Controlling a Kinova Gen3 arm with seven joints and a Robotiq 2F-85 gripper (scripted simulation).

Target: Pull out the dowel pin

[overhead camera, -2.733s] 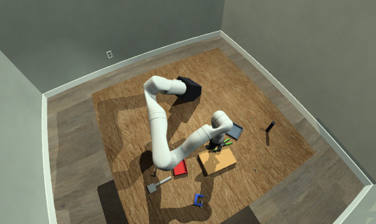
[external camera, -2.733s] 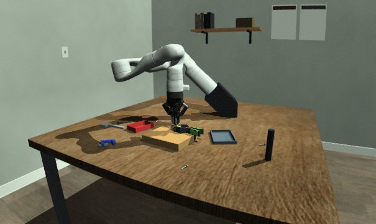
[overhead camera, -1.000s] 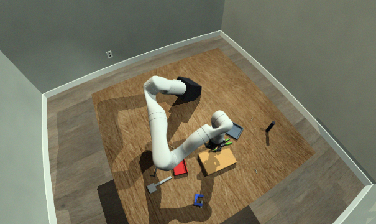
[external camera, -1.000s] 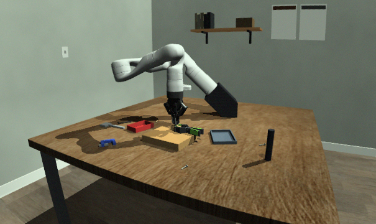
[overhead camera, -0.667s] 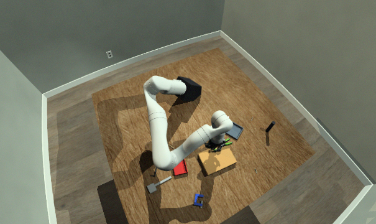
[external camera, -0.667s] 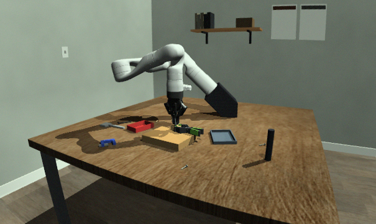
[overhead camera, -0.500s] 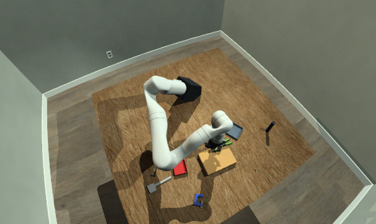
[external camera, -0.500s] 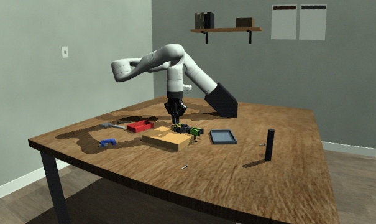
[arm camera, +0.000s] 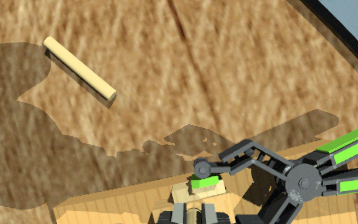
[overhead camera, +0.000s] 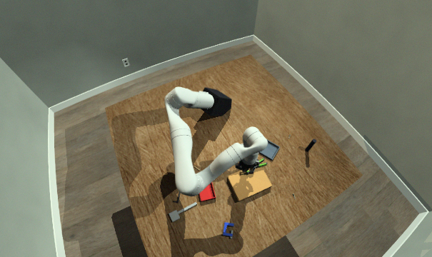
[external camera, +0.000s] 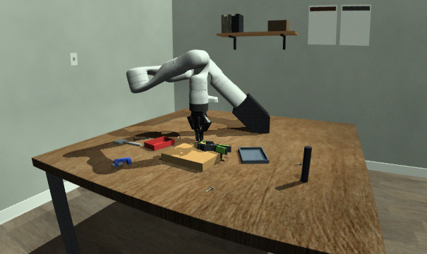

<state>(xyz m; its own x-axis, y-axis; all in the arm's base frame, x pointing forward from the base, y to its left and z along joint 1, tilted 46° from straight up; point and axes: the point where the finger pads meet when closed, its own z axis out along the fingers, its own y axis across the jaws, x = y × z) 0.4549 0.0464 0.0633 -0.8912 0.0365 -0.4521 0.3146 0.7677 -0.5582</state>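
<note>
The dowel pin lies 2 cm below my hand. Also, from my hand: thin pale stick 12 cm behind, 8 cm below, 5 cm to the right; small wooden block 4 cm below; tan bench board 6 cm below, 6 cm ahead.
</note>
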